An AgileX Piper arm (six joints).
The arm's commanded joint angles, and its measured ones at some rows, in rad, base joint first. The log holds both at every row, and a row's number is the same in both.
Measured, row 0:
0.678, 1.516, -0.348, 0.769, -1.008, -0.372
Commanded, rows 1 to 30:
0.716, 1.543, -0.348, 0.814, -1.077, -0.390
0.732, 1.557, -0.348, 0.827, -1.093, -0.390
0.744, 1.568, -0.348, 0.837, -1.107, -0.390
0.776, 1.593, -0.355, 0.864, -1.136, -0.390
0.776, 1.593, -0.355, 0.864, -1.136, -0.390
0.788, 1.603, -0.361, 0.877, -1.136, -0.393
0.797, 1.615, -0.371, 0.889, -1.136, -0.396
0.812, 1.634, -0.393, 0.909, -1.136, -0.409
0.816, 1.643, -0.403, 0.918, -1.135, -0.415
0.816, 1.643, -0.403, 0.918, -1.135, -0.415
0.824, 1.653, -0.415, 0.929, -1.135, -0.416
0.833, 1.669, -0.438, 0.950, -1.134, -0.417
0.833, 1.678, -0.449, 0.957, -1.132, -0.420
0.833, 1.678, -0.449, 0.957, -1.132, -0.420
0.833, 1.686, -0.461, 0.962, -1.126, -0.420
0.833, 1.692, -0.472, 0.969, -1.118, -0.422
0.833, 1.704, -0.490, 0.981, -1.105, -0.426
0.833, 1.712, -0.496, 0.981, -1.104, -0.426
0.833, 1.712, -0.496, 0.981, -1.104, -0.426
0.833, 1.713, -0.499, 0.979, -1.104, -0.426
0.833, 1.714, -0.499, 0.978, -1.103, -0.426
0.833, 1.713, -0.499, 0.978, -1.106, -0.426
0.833, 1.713, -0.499, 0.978, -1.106, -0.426
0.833, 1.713, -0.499, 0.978, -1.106, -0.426
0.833, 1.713, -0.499, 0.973, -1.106, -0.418
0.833, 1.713, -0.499, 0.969, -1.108, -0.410
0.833, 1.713, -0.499, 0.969, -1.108, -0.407
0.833, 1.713, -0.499, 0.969, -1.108, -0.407
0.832, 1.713, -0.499, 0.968, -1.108, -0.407
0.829, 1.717, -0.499, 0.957, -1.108, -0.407
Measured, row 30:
0.829, 1.712, -0.491, 0.975, -1.106, -0.412
